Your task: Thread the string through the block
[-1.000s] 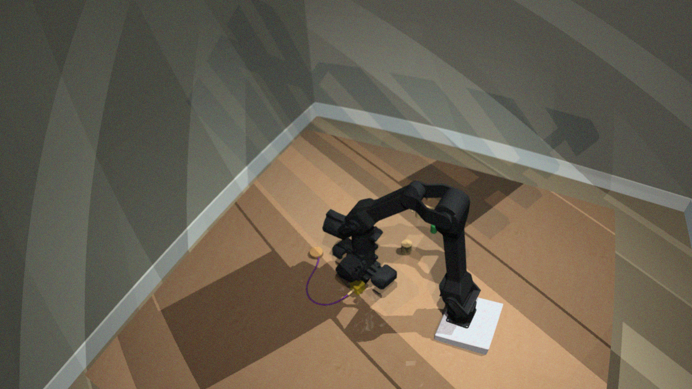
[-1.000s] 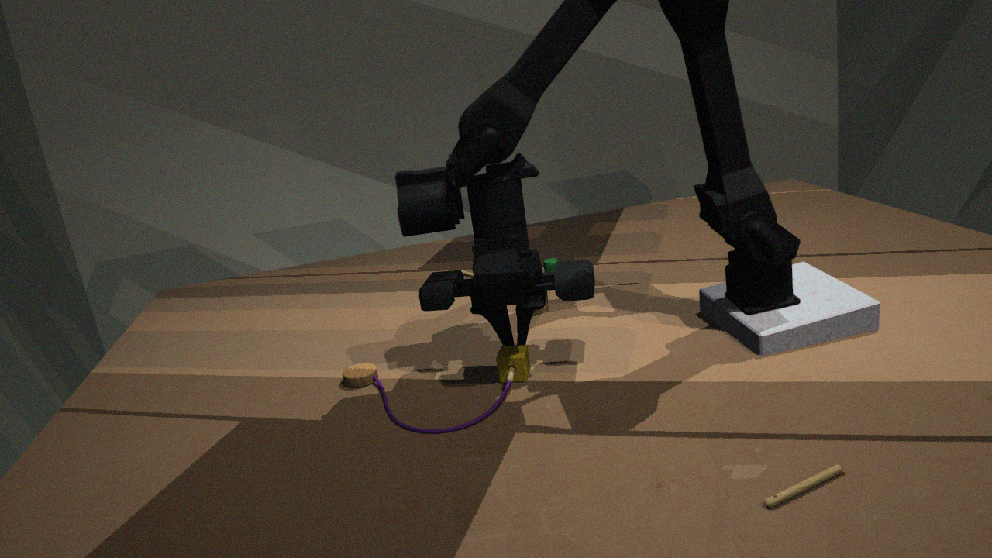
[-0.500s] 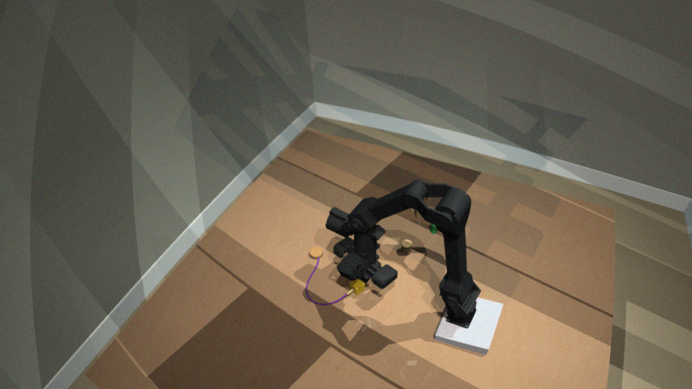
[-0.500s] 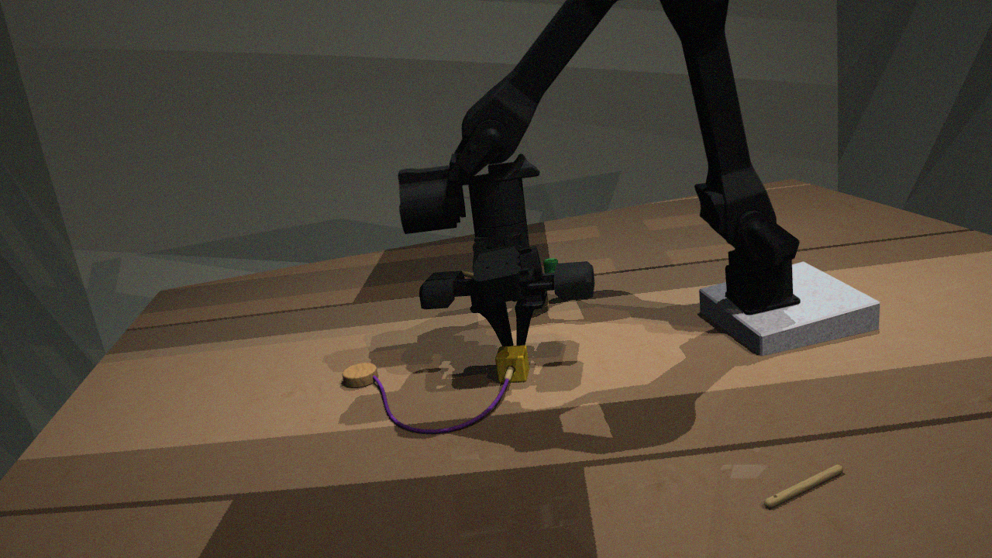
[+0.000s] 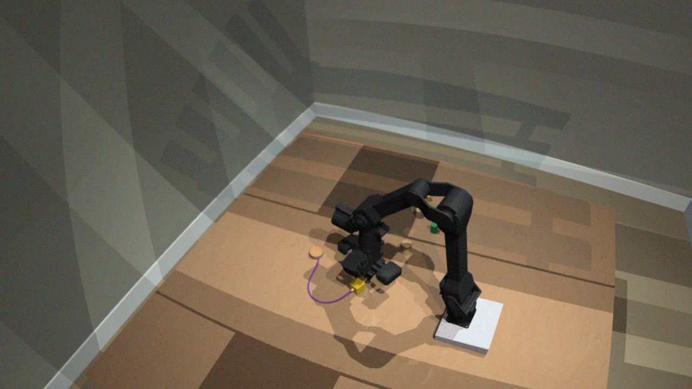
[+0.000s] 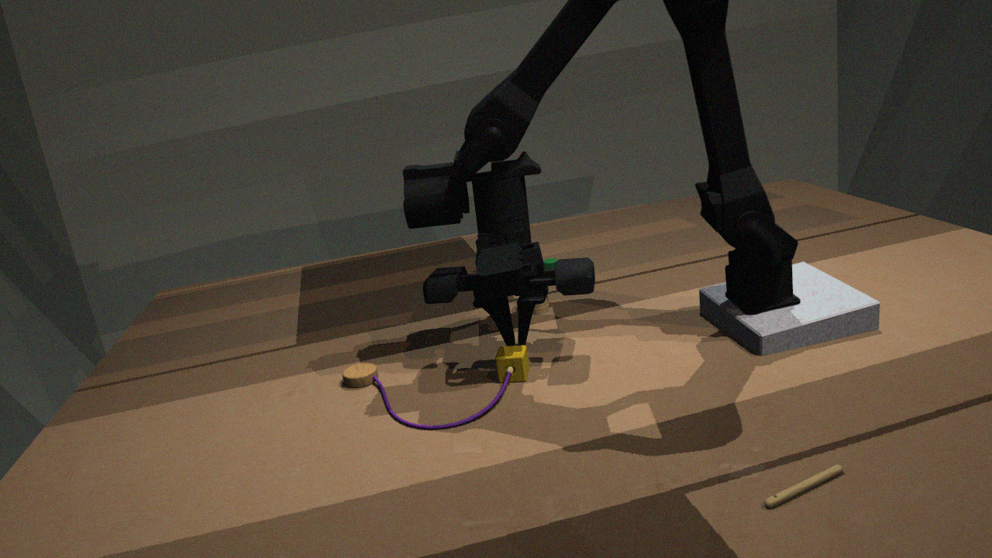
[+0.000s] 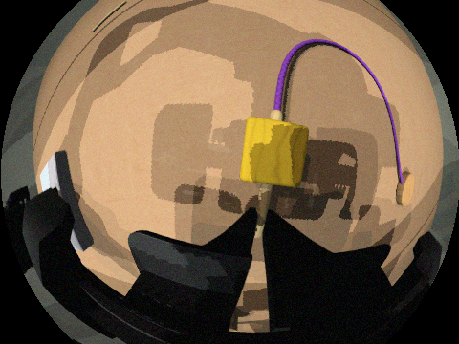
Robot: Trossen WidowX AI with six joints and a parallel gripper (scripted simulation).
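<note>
Now: the yellow block 1 cm ahead of my gripper tip, 4 cm to the left of it and 1 cm above it. Round my gripper tip: round wooden button (18 cm ahead, 2 cm to the right); green cylinder (9 cm behind, 26 cm to the right, 1 cm above); short wooden cylinder (5 cm behind, 15 cm to the right, 1 cm above).
</note>
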